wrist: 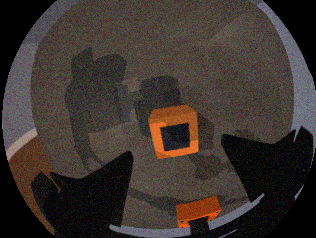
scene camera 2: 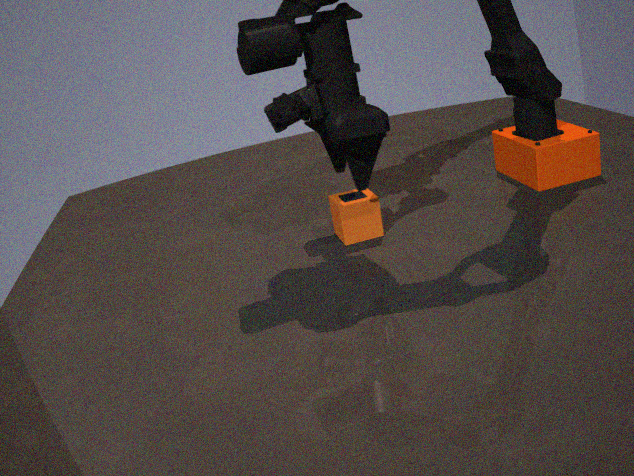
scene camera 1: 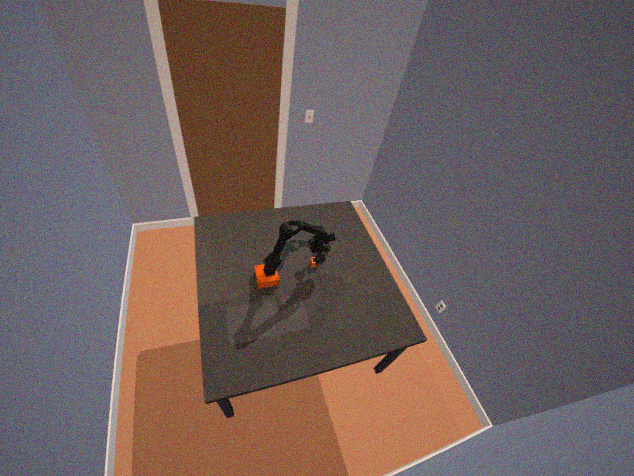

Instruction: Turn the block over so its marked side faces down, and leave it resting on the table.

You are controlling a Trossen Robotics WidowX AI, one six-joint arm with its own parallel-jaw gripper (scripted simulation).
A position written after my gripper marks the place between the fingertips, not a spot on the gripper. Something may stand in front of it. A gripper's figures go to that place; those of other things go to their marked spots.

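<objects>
An orange block point(scene camera 2: 356, 216) is 72 cm from the lens. My own gripper point(scene camera 2: 350, 180) is there too, and its distance comes to 73 cm from the lens.
</objects>
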